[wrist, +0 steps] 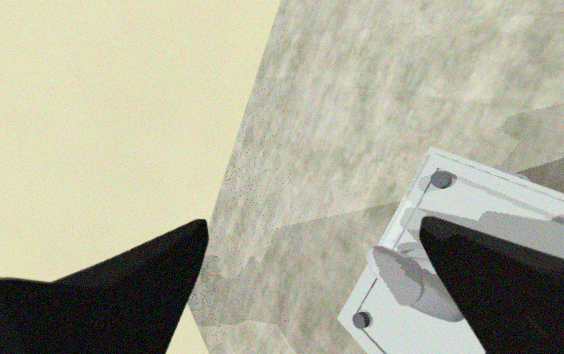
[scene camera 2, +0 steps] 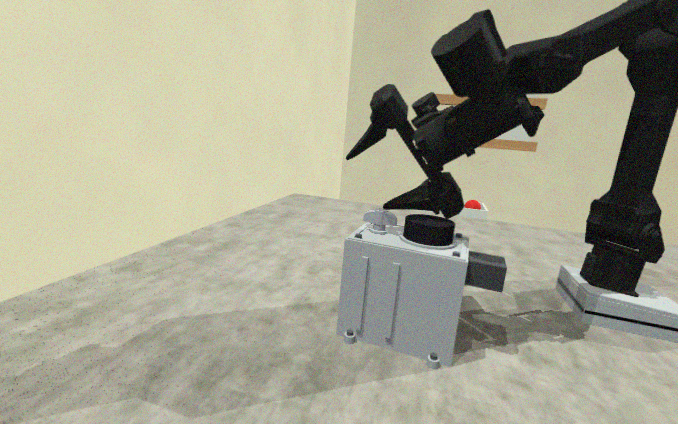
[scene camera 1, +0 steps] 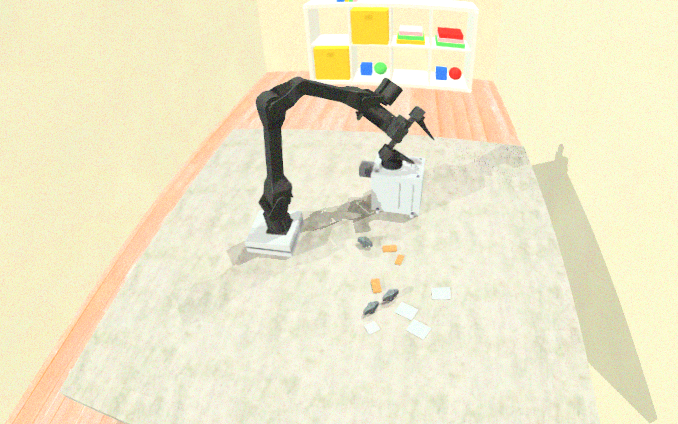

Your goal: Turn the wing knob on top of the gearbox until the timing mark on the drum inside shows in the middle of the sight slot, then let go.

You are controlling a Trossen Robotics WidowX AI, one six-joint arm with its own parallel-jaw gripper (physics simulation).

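Pixels of known places: gripper, fingertip midpoint: (wrist: 313, 228) (scene camera 2: 365, 183) (scene camera 1: 424, 151); arm's base, origin of the base link: (scene camera 2: 606, 284) (scene camera 1: 279, 226).
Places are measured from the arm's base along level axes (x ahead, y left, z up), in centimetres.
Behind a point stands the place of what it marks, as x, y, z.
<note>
The light grey gearbox (scene camera 1: 389, 194) @[29.1, 16.9, 2.1] (scene camera 2: 417, 300) @[28.8, 28.9, 2.8] (wrist: 417, 332) @[34.7, 25.6, 8.8] stands upright on the mat. Its pale wing knob (scene camera 2: 380, 219) @[35.4, 23.6, 10.9] (wrist: 400, 280) @[35.6, 22.6, 12.0] stands on the top, beside a wide black round cap (scene camera 1: 391, 163) @[29.1, 19.7, 11.4] (scene camera 2: 429, 230) @[28.7, 26.1, 11.1]. In the wrist view the right finger covers part of the knob. My gripper (scene camera 1: 423, 151) @[38.4, 21.8, 15.3] (scene camera 2: 365, 183) @[38.4, 21.8, 15.3] (wrist: 313, 228) @[38.4, 21.8, 15.3] is open wide and empty. Its lower finger is just above the gearbox top, with its tip close above the knob; its other finger is higher and beyond the box. Two narrow upright lines show on the gearbox side. I cannot make out the sight slot or timing mark.
A dark block (scene camera 1: 366, 169) @[21.5, 20.9, 7.5] (scene camera 2: 486, 271) @[21.3, 25.3, 6.9] sticks out of the gearbox side. Orange pieces (scene camera 1: 389, 248) @[31.5, 1.0, -4.2], dark grey lumps (scene camera 1: 365, 242) @[24.7, 0.6, -2.5] and white squares (scene camera 1: 441, 293) @[47.1, -12.4, -4.6] lie on the mat (scene camera 1: 225, 340) @[-2.7, -37.0, -4.8]. A white shelf unit (scene camera 1: 474, 47) stands at the back.
</note>
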